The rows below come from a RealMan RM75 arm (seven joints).
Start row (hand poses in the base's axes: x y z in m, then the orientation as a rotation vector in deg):
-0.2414 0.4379 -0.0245 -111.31 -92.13 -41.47
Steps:
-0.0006 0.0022 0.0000 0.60 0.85 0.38
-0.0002 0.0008 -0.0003 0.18 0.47 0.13
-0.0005 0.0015 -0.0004 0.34 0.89 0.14
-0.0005 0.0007 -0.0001 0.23 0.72 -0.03
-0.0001 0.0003 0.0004 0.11 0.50 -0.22
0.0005 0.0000 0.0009 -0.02 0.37 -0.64
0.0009 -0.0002 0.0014 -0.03 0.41 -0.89
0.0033 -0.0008 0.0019 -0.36 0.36 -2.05
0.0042 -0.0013 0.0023 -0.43 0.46 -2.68
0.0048 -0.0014 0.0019 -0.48 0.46 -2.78
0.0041 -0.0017 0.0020 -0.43 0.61 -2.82
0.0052 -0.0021 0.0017 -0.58 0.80 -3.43
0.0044 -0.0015 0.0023 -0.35 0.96 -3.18
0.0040 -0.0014 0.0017 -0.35 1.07 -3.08
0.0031 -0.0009 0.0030 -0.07 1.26 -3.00
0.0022 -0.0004 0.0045 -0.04 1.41 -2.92
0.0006 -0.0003 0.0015 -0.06 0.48 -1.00
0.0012 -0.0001 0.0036 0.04 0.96 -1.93
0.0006 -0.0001 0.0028 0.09 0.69 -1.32
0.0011 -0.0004 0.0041 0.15 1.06 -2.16
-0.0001 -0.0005 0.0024 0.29 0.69 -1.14
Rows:
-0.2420 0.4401 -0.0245 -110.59 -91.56 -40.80
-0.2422 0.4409 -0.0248 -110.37 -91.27 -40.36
-0.2427 0.4424 -0.0252 -110.05 -90.64 -39.58
-0.2432 0.4431 -0.0253 -109.95 -90.03 -38.98
-0.2433 0.4434 -0.0249 -110.10 -89.47 -38.62
-0.2428 0.4434 -0.0240 -110.71 -88.70 -38.48
-0.2419 0.4432 -0.0226 -111.55 -87.69 -38.40
-0.2386 0.4424 -0.0207 -113.64 -85.88 -38.64
-0.2344 0.4411 -0.0184 -116.31 -83.44 -38.98
-0.2296 0.4397 -0.0165 -119.07 -80.88 -39.32
-0.2255 0.4380 -0.0145 -121.79 -78.11 -39.51
-0.2203 0.4359 -0.0128 -125.07 -74.66 -39.62
-0.2159 0.4344 -0.0105 -127.91 -71.16 -39.53
-0.2119 0.4330 -0.0088 -130.60 -67.64 -39.24
-0.2088 0.4321 -0.0058 -132.94 -63.88 -38.78
-0.2066 0.4317 -0.0013 -135.12 -60.07 -38.09
-0.2060 0.4314 0.0002 -135.89 -58.78 -37.83
-0.2048 0.4313 0.0038 -137.21 -56.18 -37.34
-0.2042 0.4312 0.0066 -138.04 -54.34 -36.98
-0.2031 0.4308 0.0107 -139.34 -51.34 -36.46
-0.2032 0.4303 0.0131 -139.83 -49.59 -36.08

